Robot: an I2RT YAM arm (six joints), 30 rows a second.
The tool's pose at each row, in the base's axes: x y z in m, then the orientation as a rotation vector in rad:
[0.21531, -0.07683, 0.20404, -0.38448, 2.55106, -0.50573]
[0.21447, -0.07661, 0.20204, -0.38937, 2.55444, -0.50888]
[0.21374, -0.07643, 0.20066, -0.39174, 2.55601, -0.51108]
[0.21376, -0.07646, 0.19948, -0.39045, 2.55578, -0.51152]
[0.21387, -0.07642, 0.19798, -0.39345, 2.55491, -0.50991]
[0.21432, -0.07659, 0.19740, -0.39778, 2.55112, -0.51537]
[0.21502, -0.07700, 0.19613, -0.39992, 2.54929, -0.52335]
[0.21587, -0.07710, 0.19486, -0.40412, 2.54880, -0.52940]
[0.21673, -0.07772, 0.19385, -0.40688, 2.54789, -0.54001]
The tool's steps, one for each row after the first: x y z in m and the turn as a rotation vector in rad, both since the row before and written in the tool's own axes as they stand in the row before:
[0.00147, 0.00118, 0.00110, 0.00025, 0.00392, -0.00433]
[0.00112, 0.00087, 0.00068, 0.00059, 0.00201, -0.00224]
[0.00048, 0.00047, 0.00097, 0.00061, -0.00008, 0.00084]
[0.00052, 0.00065, 0.00125, -0.00146, -0.00131, -0.00175]
[-0.00007, 0.00002, 0.00075, 0.00373, -0.00227, -0.00409]
[0.00010, 0.00006, 0.00150, 0.00535, 0.00032, -0.00317]
[-0.00014, 0.00031, 0.00149, 0.00329, 0.00106, -0.00429]
[-0.00006, -0.00026, 0.00144, 0.00671, 0.00193, -0.00423]

